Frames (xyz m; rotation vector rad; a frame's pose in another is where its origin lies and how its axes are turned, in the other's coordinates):
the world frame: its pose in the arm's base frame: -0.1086 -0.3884 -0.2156 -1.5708 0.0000 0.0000
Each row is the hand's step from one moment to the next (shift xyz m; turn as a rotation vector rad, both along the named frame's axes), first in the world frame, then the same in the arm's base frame.
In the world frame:
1: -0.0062 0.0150 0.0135 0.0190 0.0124 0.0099
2: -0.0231 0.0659 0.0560 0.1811 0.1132 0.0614
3: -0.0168 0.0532 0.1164 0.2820 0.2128 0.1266
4: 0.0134 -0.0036 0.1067 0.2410 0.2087 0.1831
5: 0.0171 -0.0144 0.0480 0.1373 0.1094 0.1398
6: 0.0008 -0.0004 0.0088 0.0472 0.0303 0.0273
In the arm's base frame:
1: -0.0062 0.0135 -0.0150 0.0190 0.0099 -0.0124
2: -0.0231 0.0560 -0.0659 0.1811 0.0614 -0.1132
3: -0.0168 0.1164 -0.0532 0.2820 0.1266 -0.2128
4: 0.0134 0.1067 0.0036 0.2410 0.1831 -0.2087
5: 0.0171 0.0480 0.0144 0.1373 0.1398 -0.1094
6: 0.0008 0.0088 0.0004 0.0472 0.0273 -0.0303

